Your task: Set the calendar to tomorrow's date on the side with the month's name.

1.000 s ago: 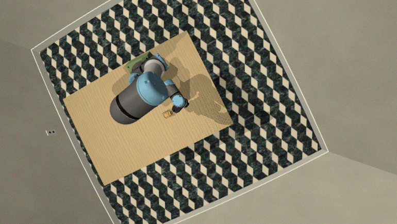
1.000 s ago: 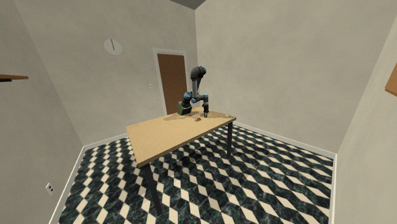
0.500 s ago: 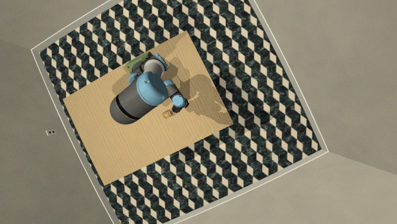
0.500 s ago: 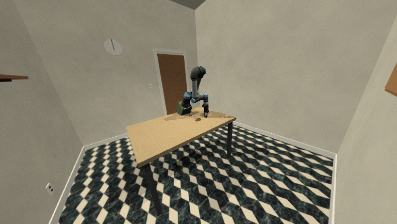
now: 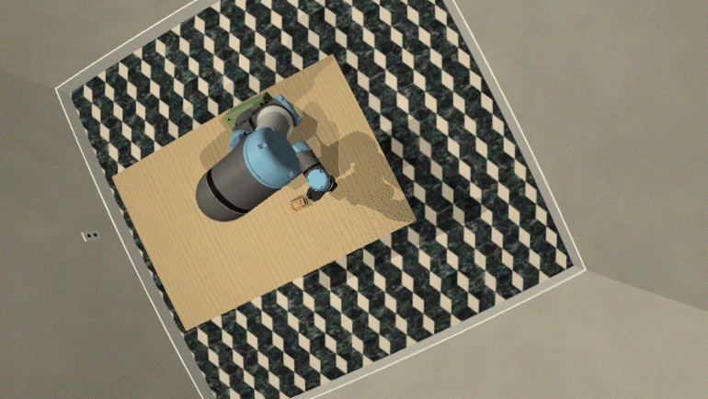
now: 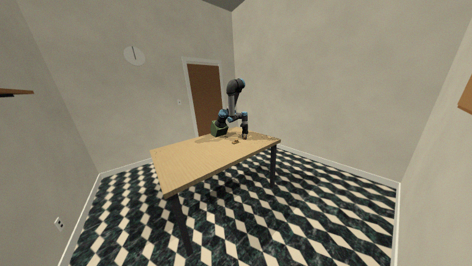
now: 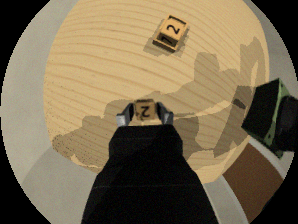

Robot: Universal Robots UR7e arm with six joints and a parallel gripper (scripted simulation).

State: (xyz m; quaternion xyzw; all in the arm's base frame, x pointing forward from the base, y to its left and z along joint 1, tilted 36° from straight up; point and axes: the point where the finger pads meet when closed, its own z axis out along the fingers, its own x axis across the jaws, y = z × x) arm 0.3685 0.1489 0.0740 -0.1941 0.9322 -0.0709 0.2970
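Right now my hand is 10 mm above the wooden cube. Also, from my hand: wooden tray 10 mm ahead, 160 mm to the right, 20 mm below.
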